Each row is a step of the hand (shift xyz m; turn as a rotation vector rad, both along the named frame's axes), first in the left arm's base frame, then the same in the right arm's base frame.
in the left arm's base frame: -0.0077 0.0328 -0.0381 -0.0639 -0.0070 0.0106
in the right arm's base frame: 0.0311 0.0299 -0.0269 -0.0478 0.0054 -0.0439
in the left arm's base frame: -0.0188 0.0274 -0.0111 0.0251 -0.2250 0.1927
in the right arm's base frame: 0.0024 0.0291 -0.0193 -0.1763 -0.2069 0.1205
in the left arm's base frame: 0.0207 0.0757 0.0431 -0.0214 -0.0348 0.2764
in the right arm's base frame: -0.0074 0.0746 0.0490 -0.2347 -0.0044 0.1515
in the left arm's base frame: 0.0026 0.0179 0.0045 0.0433 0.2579 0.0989
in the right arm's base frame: 0.0013 0.0175 0.0063 -0.0042 0.2543 0.1161
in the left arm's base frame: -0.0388 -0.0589 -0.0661 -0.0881 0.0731 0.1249
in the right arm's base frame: 0.0176 -0.0571 -0.0760 -0.1368 0.0989 0.0145
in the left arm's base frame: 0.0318 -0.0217 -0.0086 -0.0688 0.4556 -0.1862
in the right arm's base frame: 0.0218 -0.0277 0.0177 0.1871 0.4411 -0.1318
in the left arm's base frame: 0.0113 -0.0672 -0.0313 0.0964 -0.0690 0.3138
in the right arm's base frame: 0.0189 -0.0708 -0.0160 -0.1996 -0.0552 0.2639
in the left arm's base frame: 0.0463 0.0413 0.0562 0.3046 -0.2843 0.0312
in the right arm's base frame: -0.0086 0.0376 0.0743 0.1062 -0.3294 0.2341
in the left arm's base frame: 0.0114 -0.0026 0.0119 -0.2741 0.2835 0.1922
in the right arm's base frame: -0.0029 -0.0034 0.0161 -0.2623 0.3442 -0.0720
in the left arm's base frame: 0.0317 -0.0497 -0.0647 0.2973 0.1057 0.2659
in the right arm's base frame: 0.0604 -0.0604 -0.0193 -0.0100 0.0760 0.4054
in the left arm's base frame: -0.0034 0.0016 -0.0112 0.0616 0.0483 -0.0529
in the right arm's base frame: 0.0070 0.0011 -0.0095 0.0870 0.0315 0.0193
